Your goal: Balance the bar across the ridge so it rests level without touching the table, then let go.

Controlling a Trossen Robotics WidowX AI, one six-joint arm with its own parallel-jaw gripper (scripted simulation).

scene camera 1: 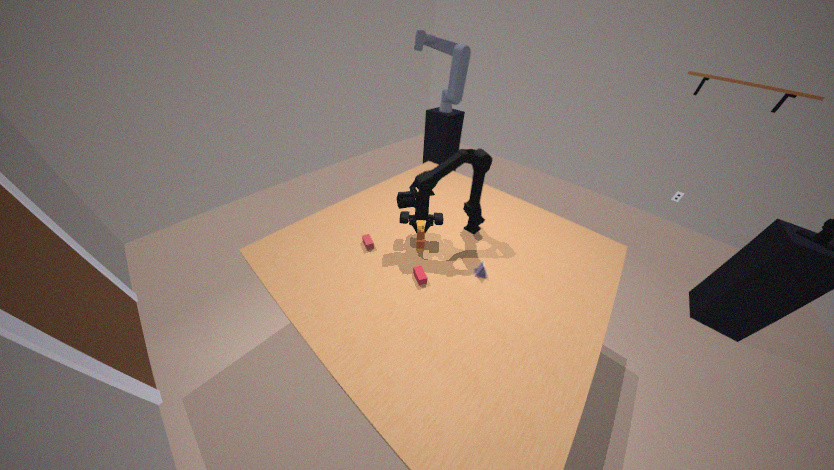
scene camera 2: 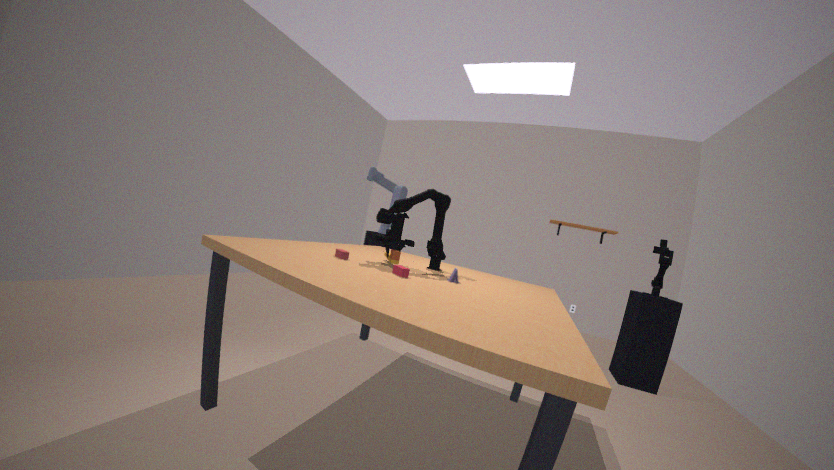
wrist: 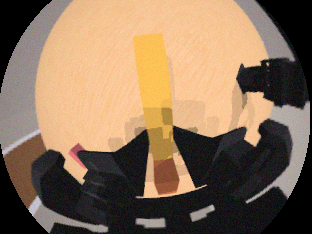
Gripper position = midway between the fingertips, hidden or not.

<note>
My gripper (wrist: 159,130) holds a bar (wrist: 151,60).
</note>
